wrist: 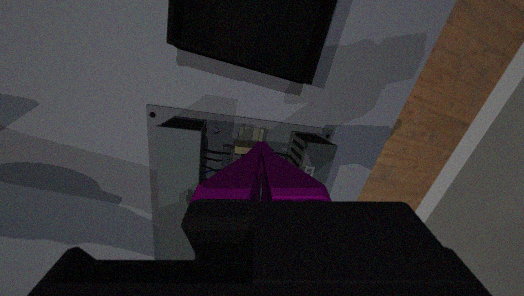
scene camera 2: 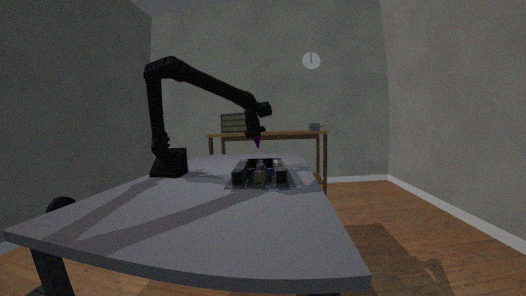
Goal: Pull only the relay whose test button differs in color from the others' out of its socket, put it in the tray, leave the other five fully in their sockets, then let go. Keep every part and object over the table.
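Frame: origin at the arm's base, x ahead, y left, z up, level; metres.
Seen in the pictures: gripper, fingertip midpoint: (wrist: 261, 148) (scene camera 2: 258, 147); arm's base, link origin: (scene camera 2: 167, 159).
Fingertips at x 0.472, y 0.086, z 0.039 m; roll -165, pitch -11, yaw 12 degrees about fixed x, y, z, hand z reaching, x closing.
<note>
Pixels of each thing's top centre, then the offset from my fingertips to it. "*": a spot on its surface instead. Level surfaces: height alone.
- tan socket part, surface spot: (wrist: 243, 147) * dx -0.001, dy -0.028, dz -0.078 m
- black tray, surface spot: (wrist: 245, 40) * dx -0.017, dy +0.097, dz -0.115 m
- table, surface height: dz -0.118 m
My gripper (scene camera 2: 258, 147) (wrist: 261, 148) is shut, its magenta fingertips together with no relay between them. It hangs above the relay panel (scene camera 2: 231, 187) (wrist: 152, 150), apart from it in the scene view. A tan socket part (wrist: 243, 147) shows just beyond the fingertips in the wrist view. The fingers and gripper body hide most of the row, so the relays and their test-button colors cannot be made out. The black tray (wrist: 245, 40) lies beyond the panel in the wrist view, and the part of its inside that shows holds no relay.
Grey wiring ducts (wrist: 178, 165) (wrist: 321, 155) stand along both sides of the panel, with dark wires between them. The table (scene camera 2: 225, 240) has its edge to the right of the panel. A wooden bench (scene camera 2: 280, 135) stands behind.
</note>
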